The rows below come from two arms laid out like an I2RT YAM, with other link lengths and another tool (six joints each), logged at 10 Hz.
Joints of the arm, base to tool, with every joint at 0 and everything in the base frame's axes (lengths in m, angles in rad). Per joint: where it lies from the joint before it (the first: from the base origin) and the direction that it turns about. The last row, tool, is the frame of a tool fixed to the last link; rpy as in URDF.
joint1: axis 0 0 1 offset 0.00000 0.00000 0.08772
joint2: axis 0 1 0 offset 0.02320 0.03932 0.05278
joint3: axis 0 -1 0 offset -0.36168 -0.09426 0.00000
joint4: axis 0 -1 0 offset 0.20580 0.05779 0.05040
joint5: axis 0 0 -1 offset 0.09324 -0.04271 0.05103
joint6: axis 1 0 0 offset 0.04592 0.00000 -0.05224
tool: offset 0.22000 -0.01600 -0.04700 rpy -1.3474 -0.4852 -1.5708
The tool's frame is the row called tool.
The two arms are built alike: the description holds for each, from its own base.
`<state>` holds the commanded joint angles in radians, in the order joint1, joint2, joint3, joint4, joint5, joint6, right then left.
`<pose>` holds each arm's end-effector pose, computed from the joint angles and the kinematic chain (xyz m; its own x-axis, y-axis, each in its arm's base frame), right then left.
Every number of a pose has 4 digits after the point.
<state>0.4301 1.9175 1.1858 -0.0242 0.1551 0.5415 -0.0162 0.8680 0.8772 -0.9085 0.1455 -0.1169</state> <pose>0.5375 0.1689 0.0992 0.2742 -0.9595 0.0649 -0.4650 -0.1913 -0.8644 0.1769 -0.1024 0.1636 0.3558 -0.8213 0.4459 -0.5519 -0.5697 -0.6089</pose>
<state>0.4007 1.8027 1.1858 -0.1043 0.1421 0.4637 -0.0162 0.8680 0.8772 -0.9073 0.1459 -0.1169</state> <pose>0.5235 0.1448 0.1407 0.3012 -0.9472 0.1096 -0.4228 -0.2357 -0.8750 0.1772 -0.1025 0.1638 0.3551 -0.8213 0.4466 -0.5513 -0.5698 -0.6094</pose>
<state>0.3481 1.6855 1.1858 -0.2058 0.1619 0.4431 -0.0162 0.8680 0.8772 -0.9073 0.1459 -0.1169</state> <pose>0.5039 0.1008 0.1757 0.2468 -0.9594 0.1365 -0.4161 -0.2321 -0.8792 0.1772 -0.1025 0.1638 0.3551 -0.8213 0.4466 -0.5513 -0.5698 -0.6094</pose>
